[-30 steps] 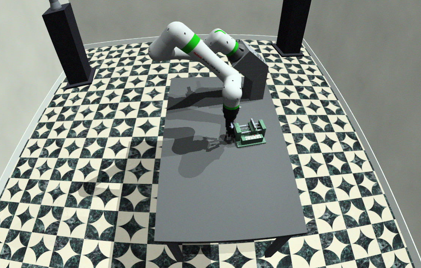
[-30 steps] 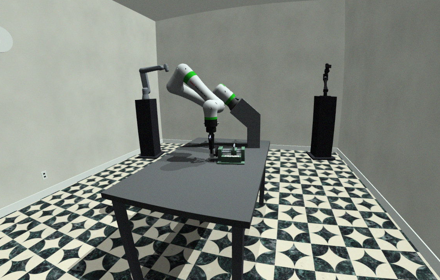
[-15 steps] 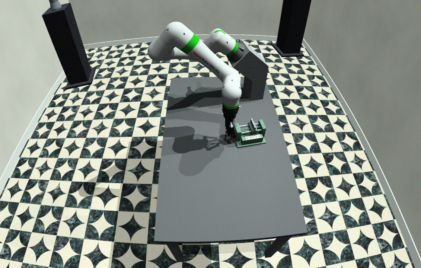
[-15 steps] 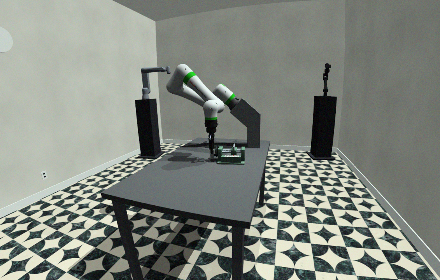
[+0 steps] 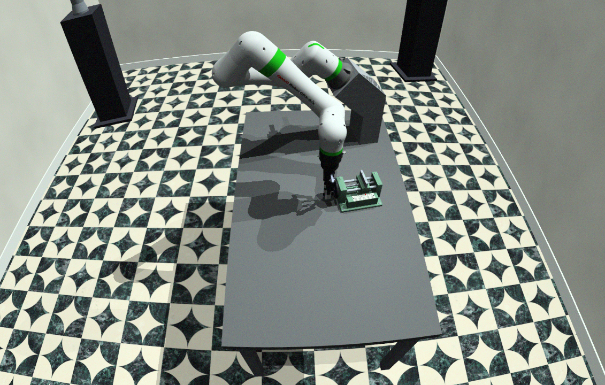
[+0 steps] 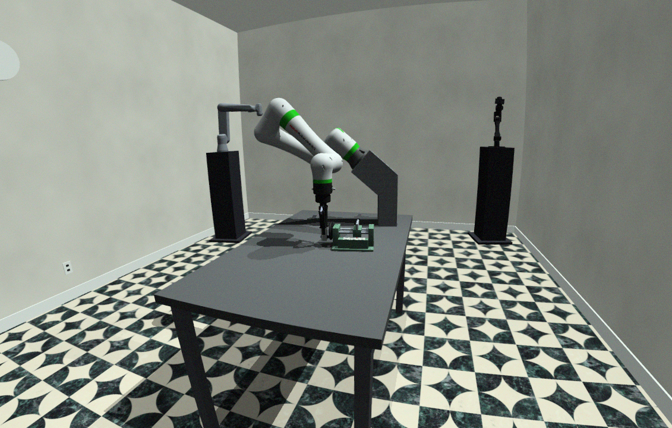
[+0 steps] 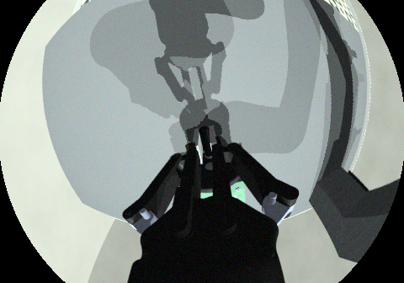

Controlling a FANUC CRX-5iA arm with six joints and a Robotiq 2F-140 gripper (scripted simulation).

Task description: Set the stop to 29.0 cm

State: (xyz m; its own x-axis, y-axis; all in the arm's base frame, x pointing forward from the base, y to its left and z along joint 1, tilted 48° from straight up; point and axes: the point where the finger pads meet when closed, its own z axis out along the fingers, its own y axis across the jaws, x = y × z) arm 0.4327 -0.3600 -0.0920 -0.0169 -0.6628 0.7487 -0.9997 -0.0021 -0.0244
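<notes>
Right now my hand is 20 mm to the right of the black handwheel and 10 mm above it. Also, from my hand: green stop fixture (170 mm to the left, 30 mm above, 10 mm ahead).
</notes>
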